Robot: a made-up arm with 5 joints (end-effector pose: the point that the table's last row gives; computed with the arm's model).
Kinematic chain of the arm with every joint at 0, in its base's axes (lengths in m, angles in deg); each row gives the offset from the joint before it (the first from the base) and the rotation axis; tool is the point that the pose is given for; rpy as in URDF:
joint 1: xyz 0.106 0 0.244 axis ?
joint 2: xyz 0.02 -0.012 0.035 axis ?
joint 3: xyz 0.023 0 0.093 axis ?
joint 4: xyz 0.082 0 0.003 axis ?
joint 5: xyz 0.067 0.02 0 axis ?
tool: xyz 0 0 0 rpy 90 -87.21 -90
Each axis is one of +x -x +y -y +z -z.
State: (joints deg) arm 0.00 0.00 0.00 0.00 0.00
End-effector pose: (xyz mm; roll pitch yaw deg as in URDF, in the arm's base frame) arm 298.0 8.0 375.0 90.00 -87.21 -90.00
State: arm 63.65 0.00 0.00 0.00 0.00
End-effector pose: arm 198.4 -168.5 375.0 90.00 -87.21 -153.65
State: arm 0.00 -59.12 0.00 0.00 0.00
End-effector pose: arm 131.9 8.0 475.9 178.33 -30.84 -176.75
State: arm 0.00 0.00 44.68 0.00 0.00
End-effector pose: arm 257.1 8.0 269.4 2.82 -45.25 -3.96
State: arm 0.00 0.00 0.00 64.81 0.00
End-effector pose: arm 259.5 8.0 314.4 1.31 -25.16 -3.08
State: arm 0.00 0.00 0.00 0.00 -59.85
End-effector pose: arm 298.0 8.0 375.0 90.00 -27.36 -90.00
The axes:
joint 1: -z
joint 2: +y
joint 3: +y
joint 4: +y
joint 5: -x

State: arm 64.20 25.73 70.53 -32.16 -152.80
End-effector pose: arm 158.6 -90.5 210.7 11.35 23.44 142.57
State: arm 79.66 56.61 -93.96 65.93 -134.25
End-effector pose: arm 155.6 -227.3 331.1 51.36 39.99 163.15
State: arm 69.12 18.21 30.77 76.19 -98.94
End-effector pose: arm 145.0 -79.7 245.5 -34.60 -6.72 -168.75
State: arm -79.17 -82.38 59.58 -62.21 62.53
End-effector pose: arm 100.2 12.4 415.4 -175.69 -2.51 -160.66
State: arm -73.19 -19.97 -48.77 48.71 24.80
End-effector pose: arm 127.2 97.8 474.7 -134.21 -60.58 -156.53
